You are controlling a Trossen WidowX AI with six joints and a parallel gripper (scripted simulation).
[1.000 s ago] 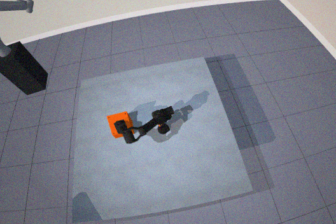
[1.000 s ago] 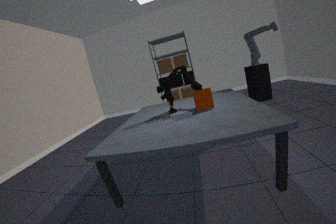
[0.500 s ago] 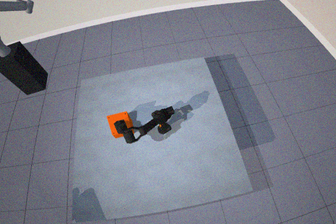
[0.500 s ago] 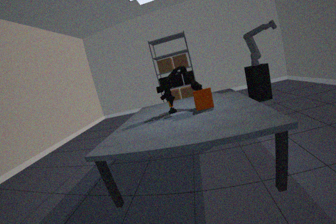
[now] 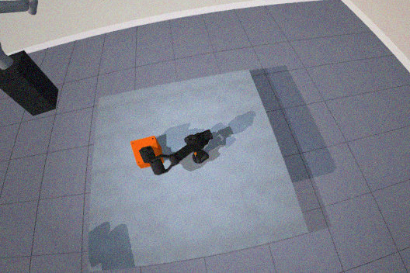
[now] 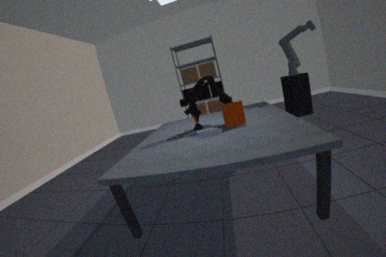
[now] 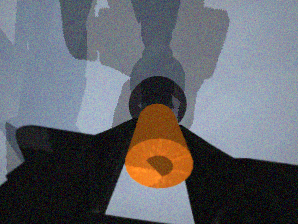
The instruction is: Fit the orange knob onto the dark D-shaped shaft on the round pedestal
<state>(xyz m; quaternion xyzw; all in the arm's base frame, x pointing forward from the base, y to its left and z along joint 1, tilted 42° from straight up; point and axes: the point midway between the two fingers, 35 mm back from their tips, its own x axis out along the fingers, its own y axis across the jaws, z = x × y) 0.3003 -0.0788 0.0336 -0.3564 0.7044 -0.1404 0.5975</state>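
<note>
Right now the orange knob is 2 cm above my gripper tip. Also, from my gripper tip: dark round pedestal 4 cm below.
</note>
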